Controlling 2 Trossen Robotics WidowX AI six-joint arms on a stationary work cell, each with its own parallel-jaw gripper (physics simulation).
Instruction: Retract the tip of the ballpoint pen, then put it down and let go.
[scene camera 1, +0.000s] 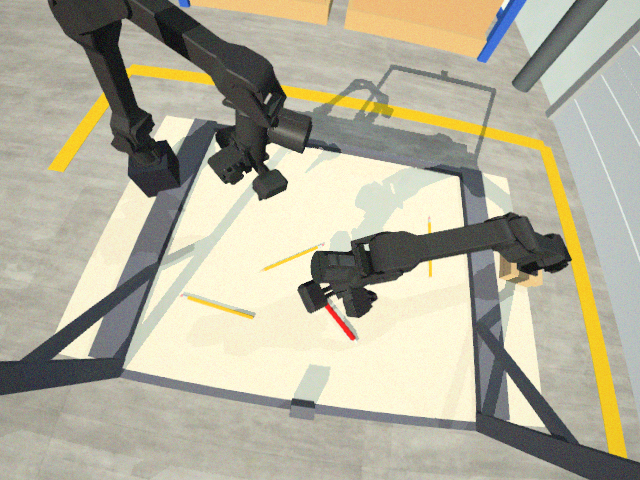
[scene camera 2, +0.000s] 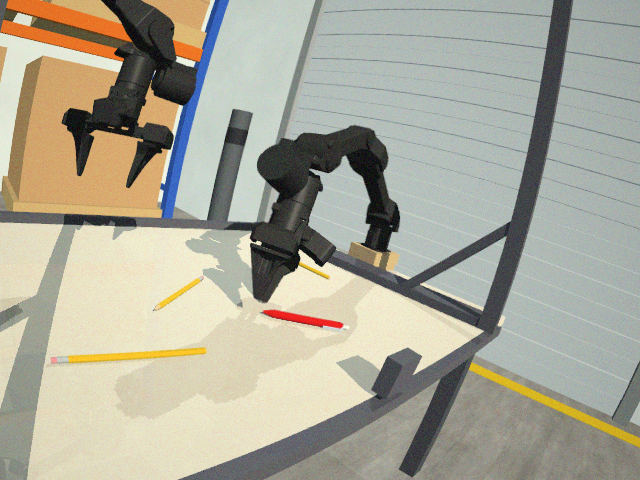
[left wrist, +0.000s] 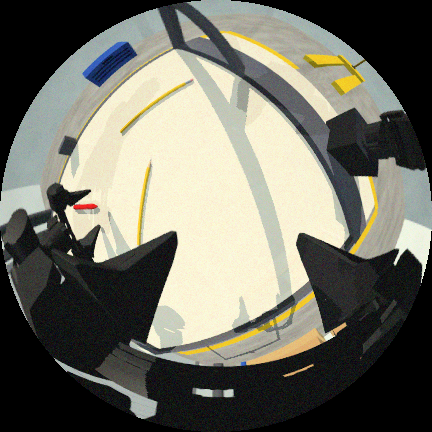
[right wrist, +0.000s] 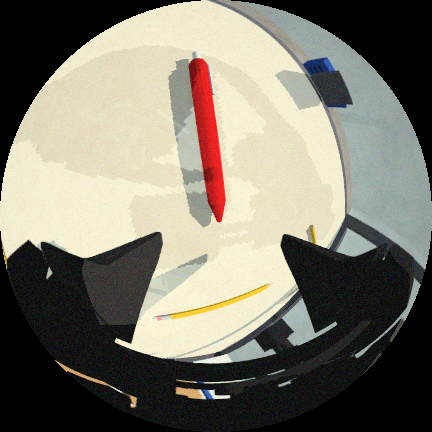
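Where they show: left gripper, fingertip midpoint: (scene camera 1: 249, 186) (scene camera 2: 102, 181) (left wrist: 240, 238); right gripper, fingertip midpoint: (scene camera 1: 321, 294) (scene camera 2: 260, 300) (left wrist: 94, 208) (right wrist: 224, 240); left arm's base at its link origin: (scene camera 1: 147, 156) (left wrist: 368, 140) (right wrist: 279, 342); right arm's base at its link origin: (scene camera 1: 526, 263) (scene camera 2: 375, 248).
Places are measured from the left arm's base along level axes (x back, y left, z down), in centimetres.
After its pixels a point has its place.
Note:
A red ballpoint pen (scene camera 1: 340, 321) @(z 9.4, x -38.6, y -52.2 cm) (scene camera 2: 305, 319) @(z 9.7, x -37.9, y -51.9 cm) (left wrist: 85, 206) @(z 9.4, x -37.5, y -49.7 cm) (right wrist: 209, 140) @(z 9.4, x -38.2, y -50.9 cm) lies on its side on the cream table (scene camera 1: 248, 356) @(z 10.6, x -15.6, y -54.0 cm) (scene camera 2: 310, 372) @(z 10.6, x -23.9, y -57.4 cm). Its white push button (right wrist: 196, 55) @(z 9.7, x -41.0, y -57.6 cm) sticks out at the end away from my right gripper. At the tapered end no writing point can be made out in the right wrist view. My right gripper (scene camera 1: 334, 298) (scene camera 2: 262, 299) @(z 8.5, x -35.9, y -44.8 cm) (right wrist: 224, 240) @(z 8.5, x -35.9, y -44.8 cm) is open and empty, pointing down above the table near the tapered end, apart from the pen. My left gripper (scene camera 1: 249, 175) @(z -4.1, x -24.8, y -18.4 cm) (scene camera 2: 103, 180) @(z -4.1, x -24.8, y -18.4 cm) (left wrist: 240, 238) @(z -4.1, x -24.8, y -18.4 cm) is open and empty, high over the far left of the table.
One yellow pencil (scene camera 1: 293, 256) @(z 10.0, x -31.6, y -32.9 cm) (scene camera 2: 178, 293) @(z 10.0, x -29.9, y -33.5 cm) lies left of the pen in scene camera 1. Another pencil (scene camera 1: 220, 305) @(z 10.0, x -11.3, y -41.1 cm) (scene camera 2: 136, 355) @(z 10.1, x -10.5, y -41.2 cm) lies farther left, and a third pencil (scene camera 1: 430, 248) (scene camera 2: 314, 271) @(z 10.3, x -68.2, y -43.9 cm) lies under the right arm. A dark block (scene camera 1: 302, 408) @(z 5.0, x -25.0, y -66.9 cm) (scene camera 2: 395, 373) @(z 6.4, x -22.3, y -67.2 cm) stands at the table edge.

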